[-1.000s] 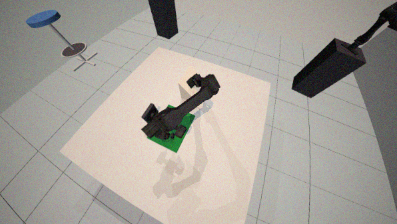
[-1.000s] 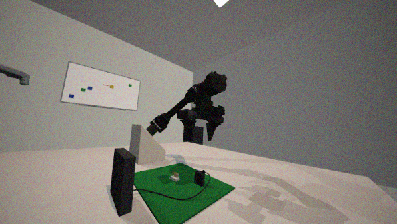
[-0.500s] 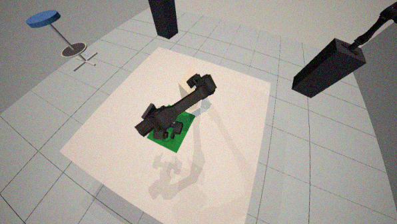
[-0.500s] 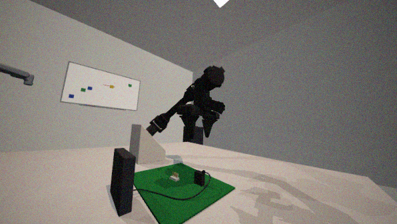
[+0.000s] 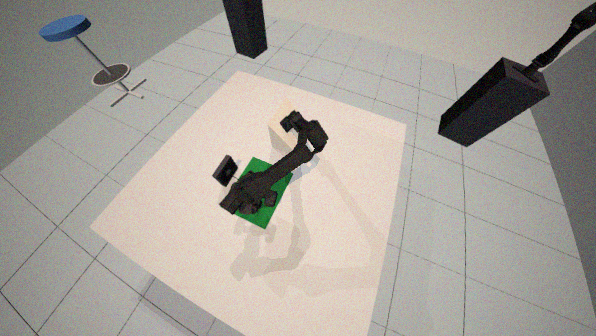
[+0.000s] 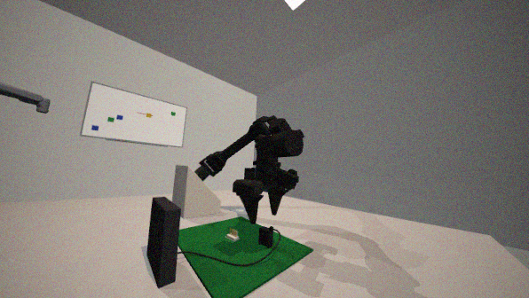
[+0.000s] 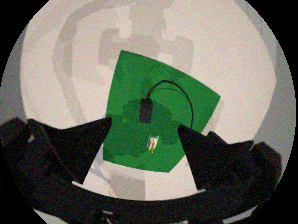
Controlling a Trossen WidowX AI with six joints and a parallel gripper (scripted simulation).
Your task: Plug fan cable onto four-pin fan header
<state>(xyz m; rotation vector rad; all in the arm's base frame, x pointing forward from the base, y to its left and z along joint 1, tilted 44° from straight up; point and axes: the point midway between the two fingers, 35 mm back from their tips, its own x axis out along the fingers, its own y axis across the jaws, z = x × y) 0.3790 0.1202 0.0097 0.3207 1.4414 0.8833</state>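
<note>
The black plug lies 10 mm ahead of my gripper tip and 40 mm below it. Round my gripper tip: pale four-pin header (70 mm behind, 50 mm to the right, 70 mm below); black fan (40 mm behind, 210 mm to the right, 10 mm below); green board (50 mm behind, 50 mm to the right, 80 mm below).
</note>
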